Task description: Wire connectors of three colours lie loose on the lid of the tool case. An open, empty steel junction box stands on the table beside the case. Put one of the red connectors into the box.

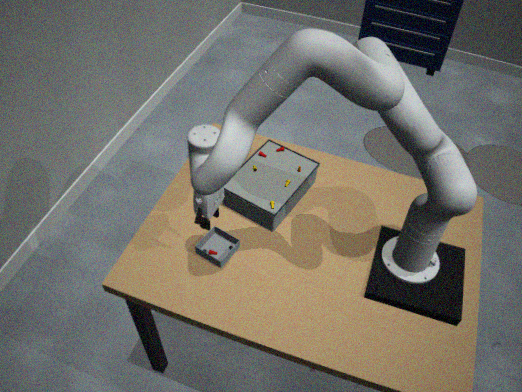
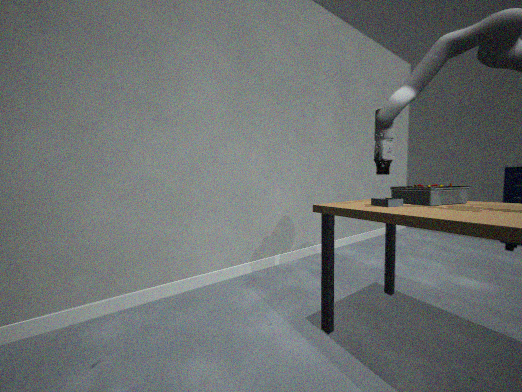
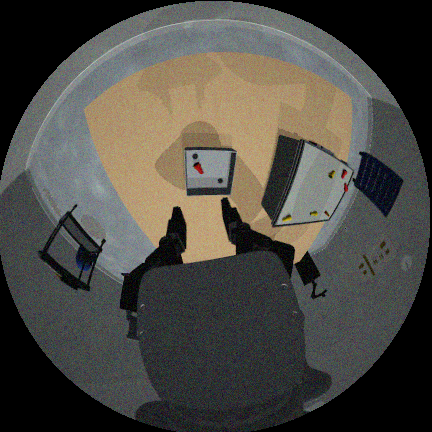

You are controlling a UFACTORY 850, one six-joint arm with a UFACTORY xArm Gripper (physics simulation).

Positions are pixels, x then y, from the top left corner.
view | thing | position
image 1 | my gripper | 209, 221
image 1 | grey tool case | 248, 192
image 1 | steel junction box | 217, 240
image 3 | my gripper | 201, 211
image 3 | grey tool case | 298, 183
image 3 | steel junction box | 217, 163
